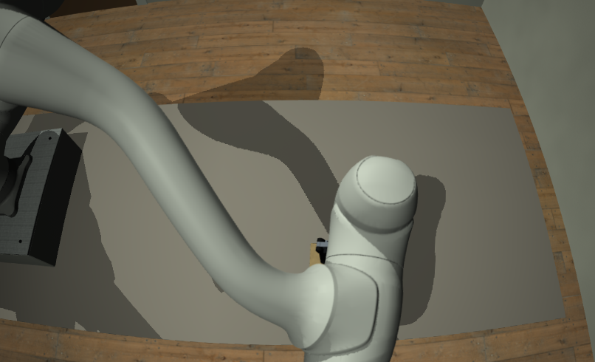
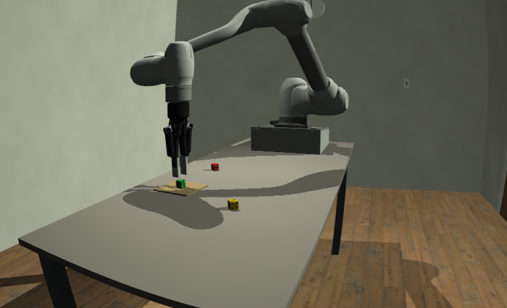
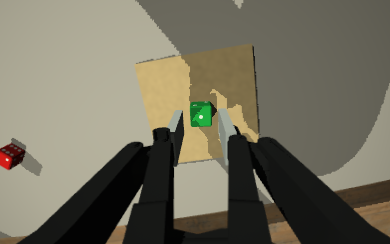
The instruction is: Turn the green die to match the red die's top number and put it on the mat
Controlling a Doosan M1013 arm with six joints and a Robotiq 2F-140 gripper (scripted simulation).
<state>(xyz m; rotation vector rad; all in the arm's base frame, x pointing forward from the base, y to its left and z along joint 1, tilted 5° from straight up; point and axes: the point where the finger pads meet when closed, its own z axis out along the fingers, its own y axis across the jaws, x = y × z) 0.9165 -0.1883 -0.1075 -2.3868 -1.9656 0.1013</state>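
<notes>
Now: the green die 6 cm below my hand. Also, from my hand: tan mat: 7 cm below; then red die: 29 cm behind, 6 cm below; then yellow die: 13 cm ahead, 24 cm to the left, 6 cm below.
</notes>
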